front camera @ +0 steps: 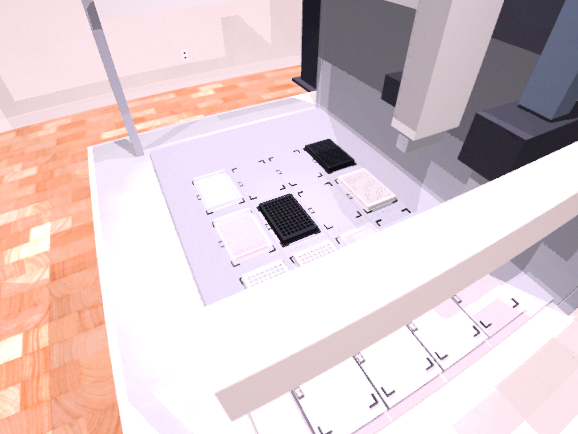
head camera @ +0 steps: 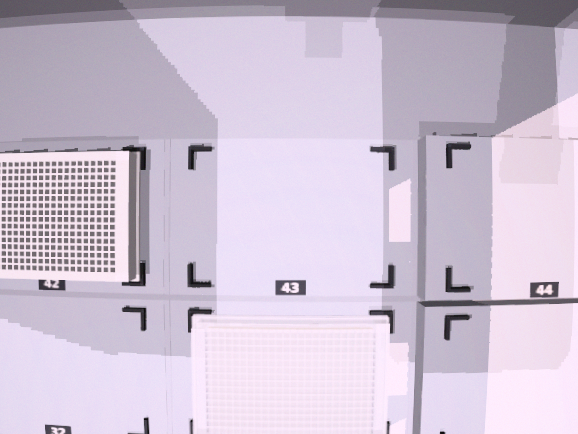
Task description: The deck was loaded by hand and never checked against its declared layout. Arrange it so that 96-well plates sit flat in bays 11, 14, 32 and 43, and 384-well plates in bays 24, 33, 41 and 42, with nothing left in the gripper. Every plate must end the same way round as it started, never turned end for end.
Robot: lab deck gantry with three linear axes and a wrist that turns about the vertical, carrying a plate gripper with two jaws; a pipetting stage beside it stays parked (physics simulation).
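Places are measured from the robot's base along level axes (x ahead, y left, z up), in metres.
Pixels of known places: robot's base, origin of the base link: (front camera: 193, 182).
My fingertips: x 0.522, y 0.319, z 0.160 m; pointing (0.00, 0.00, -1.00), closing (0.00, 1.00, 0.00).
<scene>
Ahead of a thing's pixels: the offset from my fingertips to its top centre. "spot": to the spot under its first point.
In the front view the gripper's dark body (front camera: 520, 137) is at the right; its fingertips are hidden behind the pale beam. White plates are in bay 11 @[spot: 0.444 m back, 0.276 m right, 0.145 m down] (front camera: 218, 190), where wells are unclear, and bay 12 @[spot: 0.285 m back, 0.276 m right, 0.145 m down] (front camera: 243, 234), finely gridded. A coarse-welled black plate @[0.294 m back, 0.169 m right, 0.145 m down] (front camera: 288, 218) is in bay 22. Coarse-welled white plates are in bay 13 @[spot: 0.173 m back, 0.278 m right, 0.147 m down] (front camera: 265, 275) and bay 23 @[spot: 0.173 m back, 0.173 m right, 0.149 m down] (front camera: 314, 255), partly hidden. A fine-welled black plate @[0.458 m back, 0.045 m left, 0.145 m down] (front camera: 330, 155) is in bay 41. A white 384-well plate @[0.294 m back, 0.045 m left, 0.145 m down] (front camera: 367, 188) (head camera: 65, 215) is in bay 42. A finely gridded white plate @[0.130 m back, 0.062 m right, 0.145 m down] (front camera: 357, 235) (head camera: 290, 380) is in bay 33. Bay 43 @[spot: 0.124 m back, 0.049 m left, 0.160 m down] (head camera: 300, 210) holds no plate.
The pale beam (front camera: 400, 280) crosses the front view and hides part of the deck, including bay 14. A pale column (front camera: 440, 70) hangs left of the gripper's body. Bay 44's label @[spot: 0.034 m ahead, 0.001 m right, 0.145 m down] (head camera: 544, 289) shows at the right in the head view. A post (front camera: 116, 85) stands at the deck's far left corner.
</scene>
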